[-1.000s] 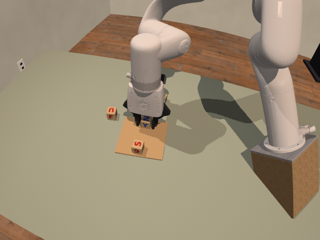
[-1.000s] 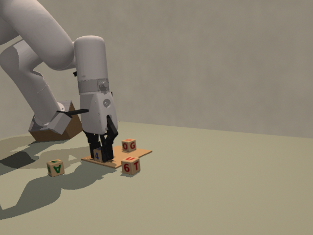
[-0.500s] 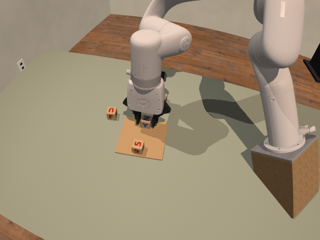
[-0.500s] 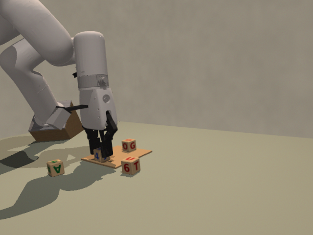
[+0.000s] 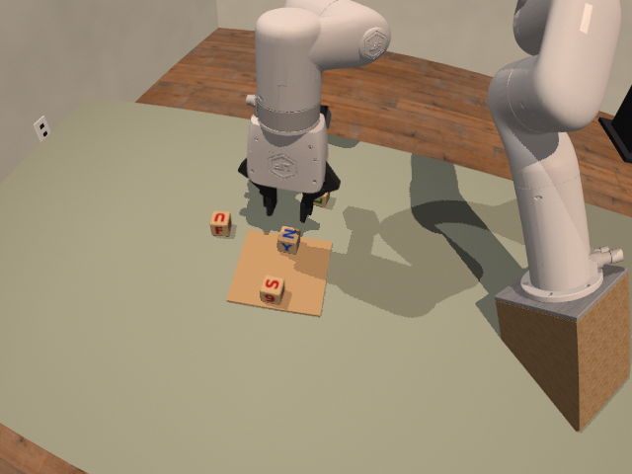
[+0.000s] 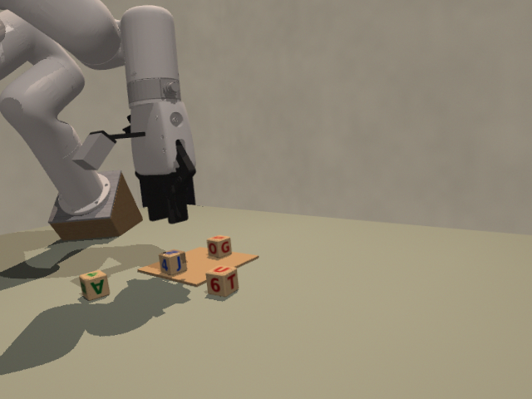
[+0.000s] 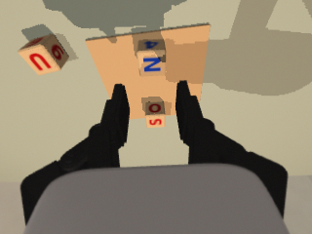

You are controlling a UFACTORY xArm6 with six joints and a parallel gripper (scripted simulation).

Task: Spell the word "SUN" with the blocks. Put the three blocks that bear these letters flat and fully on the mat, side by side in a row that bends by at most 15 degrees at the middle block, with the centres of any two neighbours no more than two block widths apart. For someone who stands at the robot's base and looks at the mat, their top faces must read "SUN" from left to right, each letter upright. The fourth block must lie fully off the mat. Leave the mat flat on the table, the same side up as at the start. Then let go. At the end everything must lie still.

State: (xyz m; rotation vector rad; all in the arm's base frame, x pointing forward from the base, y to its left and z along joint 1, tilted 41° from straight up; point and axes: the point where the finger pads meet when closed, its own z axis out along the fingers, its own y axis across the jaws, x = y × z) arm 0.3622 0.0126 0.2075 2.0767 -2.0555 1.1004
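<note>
Now: hand 120 mm short of the U block, 30 mm to the left of it and 90 mm above it. From my hand the other things lie so: tan mat: 10 mm ahead, 50 mm to the left, 100 mm below; N block: 80 mm below; S block: 10 mm ahead, 90 mm to the left, 80 mm below.
</note>
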